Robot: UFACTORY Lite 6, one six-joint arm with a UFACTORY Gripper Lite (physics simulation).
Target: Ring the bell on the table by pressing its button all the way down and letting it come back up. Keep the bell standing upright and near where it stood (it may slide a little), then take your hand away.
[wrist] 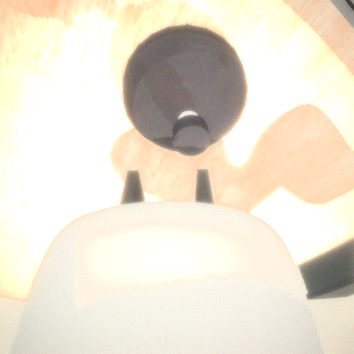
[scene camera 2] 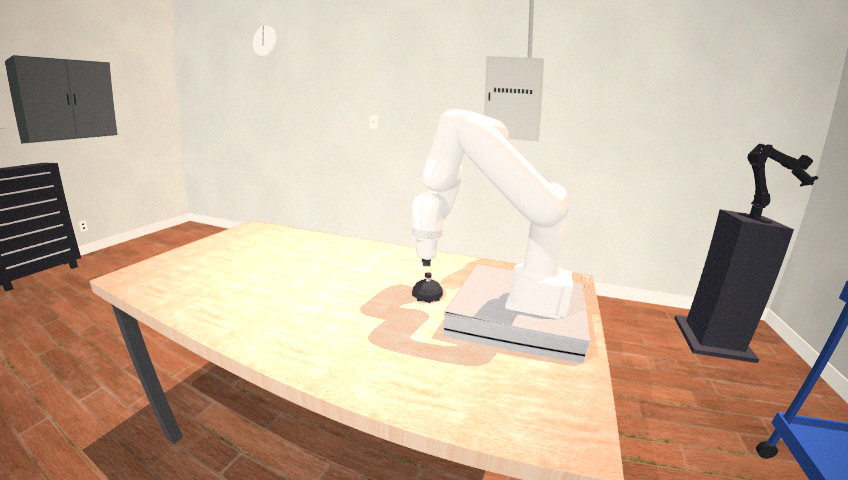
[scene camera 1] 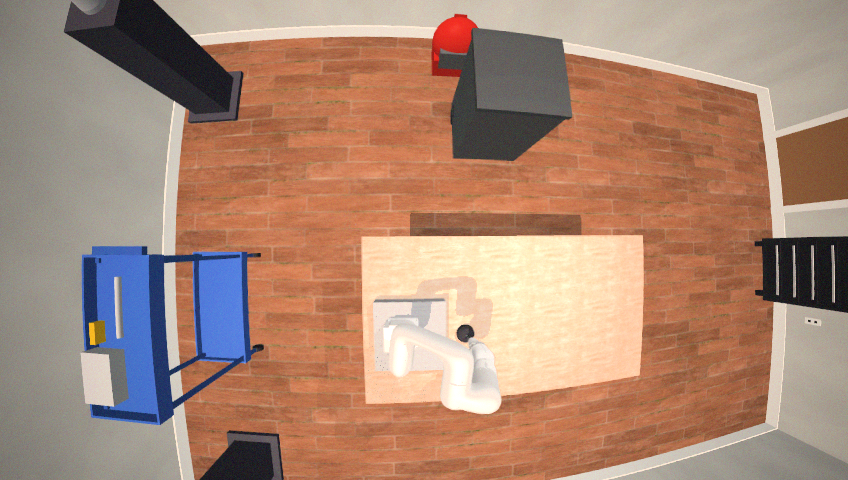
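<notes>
The bell, a black dome (scene camera 1: 464, 331) (scene camera 2: 427, 291) (wrist: 170, 80), stands upright on the light wooden table (scene camera 1: 565, 297) (scene camera 2: 255, 297), beside the robot's base plate. Its dark button (scene camera 2: 427, 274) (wrist: 192, 136) is up on a short pale stem. My gripper (scene camera 2: 426, 262) (wrist: 167, 172) is open and empty, its two dark fingers apart. It points down a little above the button, with a small gap between them in scene camera 2. In the wrist view the button lies ahead of the fingertips, nearer the right finger. In scene camera 1 the arm's end partly hides the fingers beside the bell.
The grey base plate (scene camera 1: 416, 356) (scene camera 2: 476, 291) carries the arm close to the bell. The arm's shadow falls across the table around the bell. A blue cart (scene camera 1: 220, 303) and a dark grey cabinet (scene camera 1: 517, 77) stand on the floor away from the table.
</notes>
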